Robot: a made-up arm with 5 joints.
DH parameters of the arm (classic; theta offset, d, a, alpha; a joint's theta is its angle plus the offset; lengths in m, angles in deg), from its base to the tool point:
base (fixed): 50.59 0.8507 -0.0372 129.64
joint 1: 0 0.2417 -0.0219 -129.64
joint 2: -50.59 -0.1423 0.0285 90
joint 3: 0 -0.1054 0.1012 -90
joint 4: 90 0.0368 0.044 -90
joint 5: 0 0.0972 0.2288 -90
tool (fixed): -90 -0.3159 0 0
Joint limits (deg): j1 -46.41..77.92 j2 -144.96..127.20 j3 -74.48..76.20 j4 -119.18..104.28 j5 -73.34..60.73
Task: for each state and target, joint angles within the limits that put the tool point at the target. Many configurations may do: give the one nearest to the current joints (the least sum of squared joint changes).
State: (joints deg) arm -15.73 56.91 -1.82 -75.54 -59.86
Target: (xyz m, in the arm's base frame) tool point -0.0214 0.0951 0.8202
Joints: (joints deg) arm -44.67 59.19 -38.16 -84.00 -72.17
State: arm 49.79 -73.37 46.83 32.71 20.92
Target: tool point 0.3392 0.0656 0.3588
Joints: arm 13.31 -94.15 55.40 72.06 50.10
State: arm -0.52 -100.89 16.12 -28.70 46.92
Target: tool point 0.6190 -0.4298 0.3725
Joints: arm -4.14 -78.41 -27.84 -52.66 58.85
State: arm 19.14 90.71 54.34 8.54 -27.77
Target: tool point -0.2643 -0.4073 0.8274
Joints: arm -3.47 91.10 53.30 -9.65 -0.41
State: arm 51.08 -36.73 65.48 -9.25 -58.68
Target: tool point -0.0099 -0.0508 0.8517
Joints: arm 49.67 -63.39 22.58 -21.14 -73.21
